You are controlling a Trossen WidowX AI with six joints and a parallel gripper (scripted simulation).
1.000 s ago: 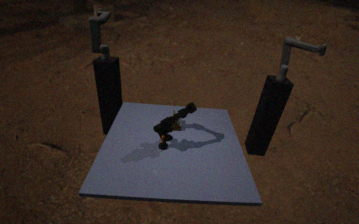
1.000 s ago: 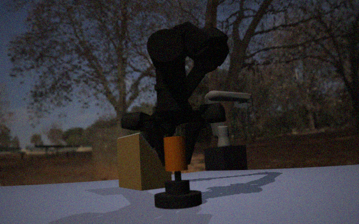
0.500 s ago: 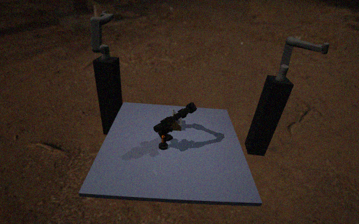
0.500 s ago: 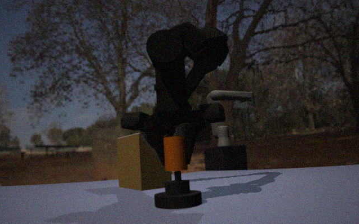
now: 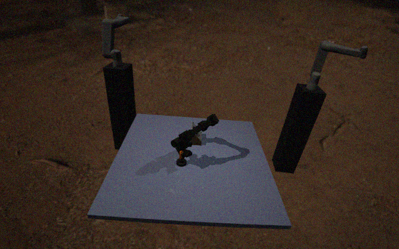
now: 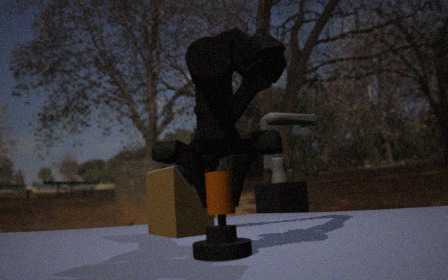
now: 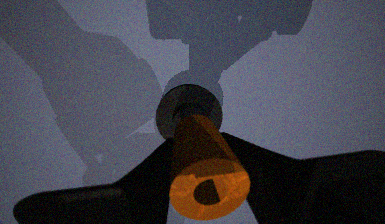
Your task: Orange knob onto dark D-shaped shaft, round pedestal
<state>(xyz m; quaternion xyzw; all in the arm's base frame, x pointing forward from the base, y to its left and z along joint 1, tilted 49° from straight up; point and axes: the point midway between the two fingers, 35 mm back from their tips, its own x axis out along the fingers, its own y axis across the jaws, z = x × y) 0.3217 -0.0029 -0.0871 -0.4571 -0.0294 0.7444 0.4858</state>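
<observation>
Now: gripper tip 2 cm below the orange knob. The rest, counted from my gripper tip: pedestal: 4 cm below.
</observation>
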